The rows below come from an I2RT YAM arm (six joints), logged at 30 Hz.
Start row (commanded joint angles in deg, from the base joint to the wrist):
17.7, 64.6, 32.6, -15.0, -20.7, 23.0
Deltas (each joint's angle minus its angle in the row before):
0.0, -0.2, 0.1, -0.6, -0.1, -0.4
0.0, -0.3, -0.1, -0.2, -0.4, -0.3
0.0, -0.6, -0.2, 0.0, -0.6, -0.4
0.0, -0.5, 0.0, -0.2, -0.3, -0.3
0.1, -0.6, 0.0, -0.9, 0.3, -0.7
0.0, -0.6, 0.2, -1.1, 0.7, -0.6
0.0, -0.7, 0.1, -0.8, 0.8, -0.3
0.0, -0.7, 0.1, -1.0, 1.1, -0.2
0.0, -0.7, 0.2, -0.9, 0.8, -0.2
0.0, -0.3, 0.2, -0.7, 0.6, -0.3
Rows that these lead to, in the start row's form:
17.7, 64.4, 32.7, -15.6, -20.8, 22.6
17.7, 64.1, 32.6, -15.8, -21.2, 22.3
17.7, 63.5, 32.4, -15.8, -21.8, 21.9
17.7, 63.0, 32.4, -16.0, -22.1, 21.6
17.8, 62.4, 32.4, -16.9, -21.8, 20.9
17.8, 61.8, 32.6, -18.0, -21.1, 20.3
17.8, 61.1, 32.7, -18.8, -20.3, 20.0
17.8, 60.4, 32.8, -19.8, -19.2, 19.8
17.8, 59.7, 33.0, -20.7, -18.4, 19.6
17.8, 59.4, 33.2, -21.4, -17.8, 19.3

